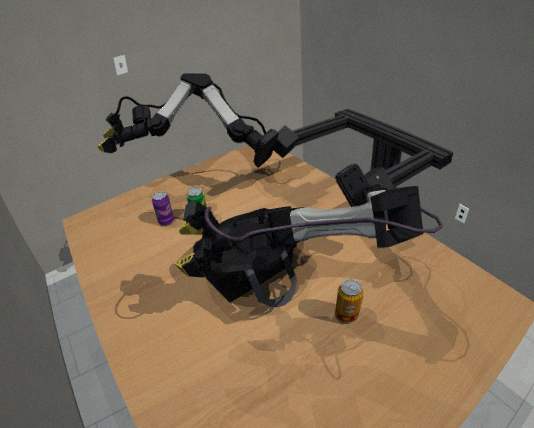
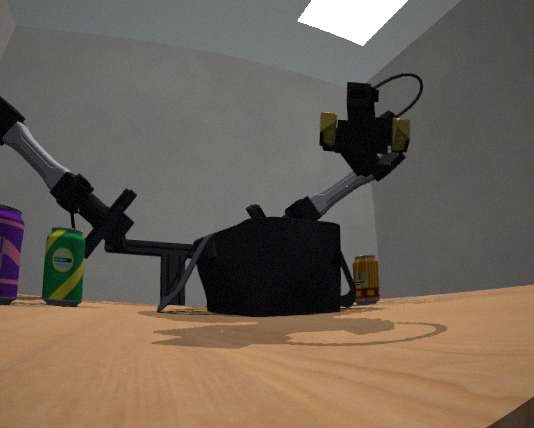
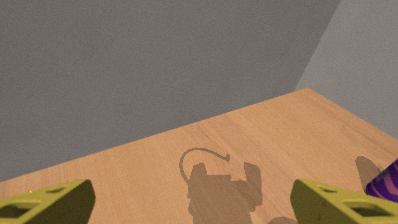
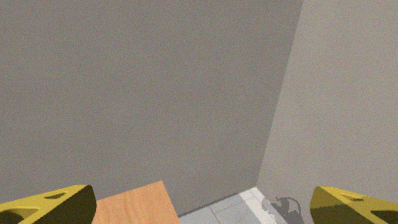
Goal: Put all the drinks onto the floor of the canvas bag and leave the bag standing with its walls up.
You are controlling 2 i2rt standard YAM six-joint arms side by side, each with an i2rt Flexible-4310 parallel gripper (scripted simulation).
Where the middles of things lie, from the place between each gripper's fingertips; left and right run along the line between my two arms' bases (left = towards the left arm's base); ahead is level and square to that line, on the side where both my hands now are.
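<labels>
My right gripper is a good way above the green can (image 2: 64, 258), well to the right of it and some way past it. The orange can (image 2: 365, 268), as I count from my right hand, is a fair way below it, far behind it and far to the left of it.
As for my left gripper (image 2: 367, 120), I see it a good bit above the orange can, far past it and far to the right of it. Counting from my left hand, I find the green can a fair way below it, some way behind it and well to the right of it.
</labels>
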